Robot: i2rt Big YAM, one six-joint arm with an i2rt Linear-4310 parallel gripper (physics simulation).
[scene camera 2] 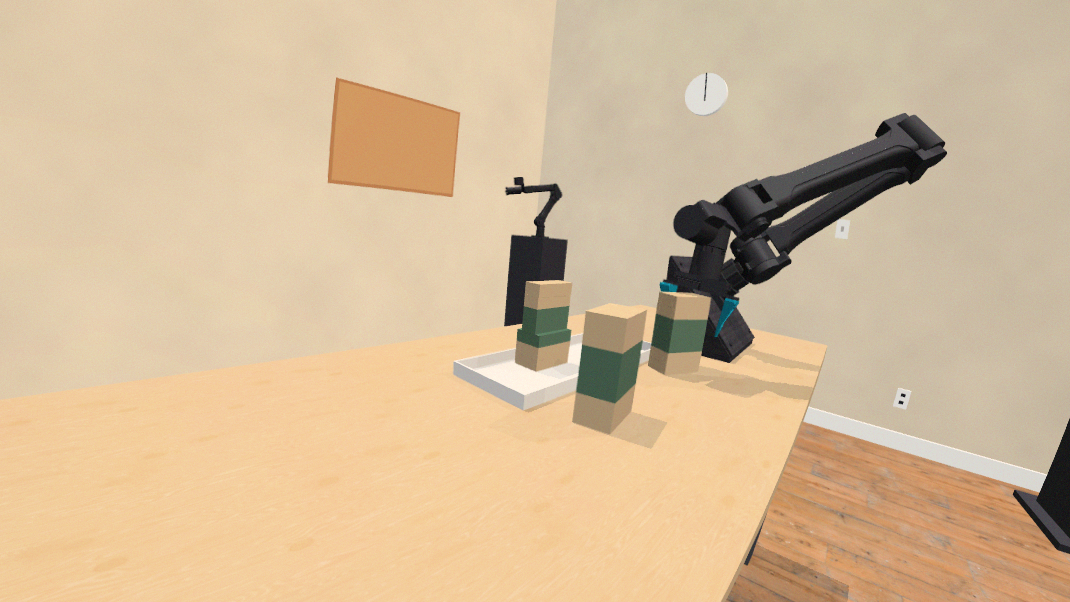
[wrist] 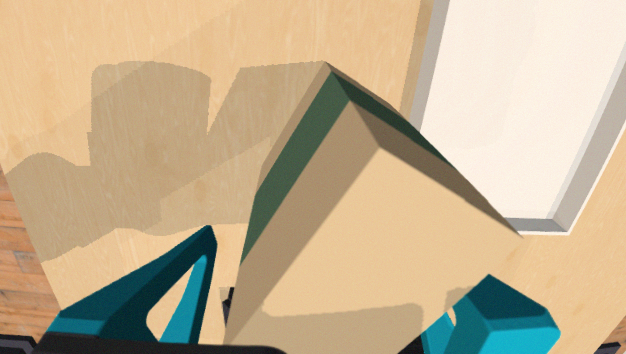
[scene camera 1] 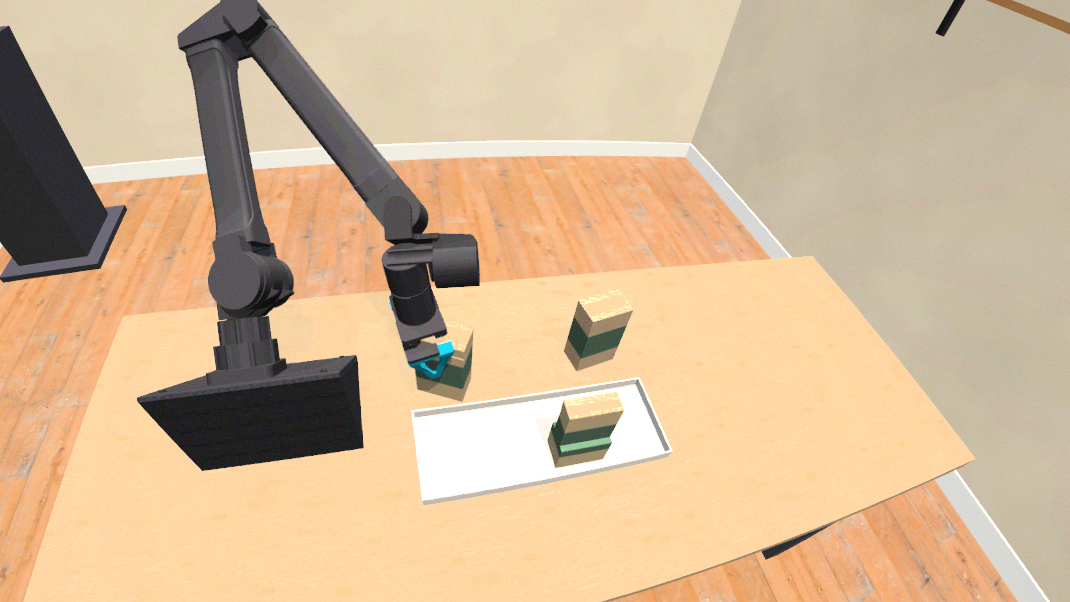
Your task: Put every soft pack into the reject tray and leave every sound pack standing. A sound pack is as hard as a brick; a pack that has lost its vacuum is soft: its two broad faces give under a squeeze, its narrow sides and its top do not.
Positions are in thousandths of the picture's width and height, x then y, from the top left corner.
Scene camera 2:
my gripper: 644,547
white reject tray: 464,620
pack: 508,569
pack: 636,537
pack: 573,556
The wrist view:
my gripper: 491,657
white reject tray: 831,298
pack: 576,645
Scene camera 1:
my gripper: 400,589
white reject tray: 438,748
pack: 544,718
pack: 424,637
pack: 560,536
